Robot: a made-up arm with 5 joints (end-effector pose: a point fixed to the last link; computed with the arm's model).
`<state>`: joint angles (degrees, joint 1 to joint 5).
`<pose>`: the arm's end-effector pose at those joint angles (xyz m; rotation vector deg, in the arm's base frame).
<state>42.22 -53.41 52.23 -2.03 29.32</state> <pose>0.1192 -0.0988 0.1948 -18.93 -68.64 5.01</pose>
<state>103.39 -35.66 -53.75 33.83 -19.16</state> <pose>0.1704 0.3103 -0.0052 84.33 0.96 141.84</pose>
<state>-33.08 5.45 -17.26 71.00 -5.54</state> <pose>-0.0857 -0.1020 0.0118 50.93 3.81 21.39</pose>
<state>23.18 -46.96 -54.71 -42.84 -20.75</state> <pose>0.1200 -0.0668 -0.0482 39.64 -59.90 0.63</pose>
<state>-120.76 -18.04 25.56 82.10 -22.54</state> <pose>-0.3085 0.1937 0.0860 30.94 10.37 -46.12</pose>
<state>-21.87 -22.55 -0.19 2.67 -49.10</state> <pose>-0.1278 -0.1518 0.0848 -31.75 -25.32 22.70</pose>
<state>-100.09 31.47 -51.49 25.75 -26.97</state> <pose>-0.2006 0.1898 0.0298 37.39 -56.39 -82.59</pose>
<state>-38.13 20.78 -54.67 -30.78 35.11</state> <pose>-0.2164 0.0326 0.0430 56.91 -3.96 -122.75</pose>
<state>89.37 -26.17 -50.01 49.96 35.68</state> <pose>0.1965 0.2783 -0.0118 48.70 49.90 103.22</pose>
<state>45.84 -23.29 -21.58 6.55 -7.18</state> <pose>0.2237 -0.0487 0.0376 26.84 -23.23 54.31</pose>
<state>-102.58 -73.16 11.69 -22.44 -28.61</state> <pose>-0.3307 0.1868 0.0655 -109.87 -13.36 -70.60</pose>
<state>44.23 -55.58 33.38 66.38 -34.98</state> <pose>0.2373 -0.0224 0.1439 -41.54 -14.45 111.49</pose>
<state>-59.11 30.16 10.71 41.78 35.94</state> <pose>-0.2658 -0.0640 0.0822 48.04 45.21 -68.14</pose>
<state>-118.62 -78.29 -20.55 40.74 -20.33</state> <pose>-0.3455 0.1293 0.1019 -59.39 -14.09 -37.51</pose>
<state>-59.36 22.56 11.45 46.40 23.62</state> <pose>-0.2555 -0.0686 0.0793 43.86 36.12 -53.35</pose>
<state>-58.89 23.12 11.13 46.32 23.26</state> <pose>-0.2539 -0.0695 0.0788 44.28 36.20 -52.69</pose>
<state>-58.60 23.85 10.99 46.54 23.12</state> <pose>-0.2528 -0.0696 0.0782 45.00 36.64 -52.15</pose>
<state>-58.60 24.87 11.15 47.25 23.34</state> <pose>-0.2524 -0.0687 0.0773 46.21 37.71 -51.77</pose>
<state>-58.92 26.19 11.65 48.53 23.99</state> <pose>-0.2528 -0.0665 0.0760 47.97 39.48 -51.56</pose>
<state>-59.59 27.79 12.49 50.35 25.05</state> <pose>-0.2542 -0.0629 0.0744 50.27 41.92 -51.52</pose>
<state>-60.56 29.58 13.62 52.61 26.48</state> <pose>-0.2563 -0.0580 0.0726 52.99 44.90 -51.60</pose>
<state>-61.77 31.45 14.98 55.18 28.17</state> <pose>-0.2590 -0.0519 0.0705 55.97 48.23 -51.72</pose>
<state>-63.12 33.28 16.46 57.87 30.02</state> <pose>-0.2621 -0.0450 0.0685 59.01 51.72 -51.85</pose>
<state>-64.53 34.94 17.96 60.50 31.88</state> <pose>-0.2652 -0.0376 0.0666 61.91 55.09 -51.95</pose>
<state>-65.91 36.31 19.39 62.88 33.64</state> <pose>-0.2683 -0.0305 0.0650 64.44 58.13 -52.07</pose>
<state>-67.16 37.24 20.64 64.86 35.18</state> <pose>-0.2711 -0.0242 0.0638 66.39 60.61 -52.25</pose>
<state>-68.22 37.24 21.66 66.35 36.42</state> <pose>-0.2735 -0.0198 0.0629 67.25 62.17 -52.66</pose>
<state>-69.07 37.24 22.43 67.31 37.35</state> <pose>-0.2756 -0.0164 0.0626 67.82 63.29 -53.14</pose>
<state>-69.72 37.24 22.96 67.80 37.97</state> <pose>-0.2773 -0.0139 0.0626 68.14 63.98 -53.65</pose>
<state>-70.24 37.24 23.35 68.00 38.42</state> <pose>-0.2789 -0.0120 0.0628 68.29 64.44 -54.20</pose>
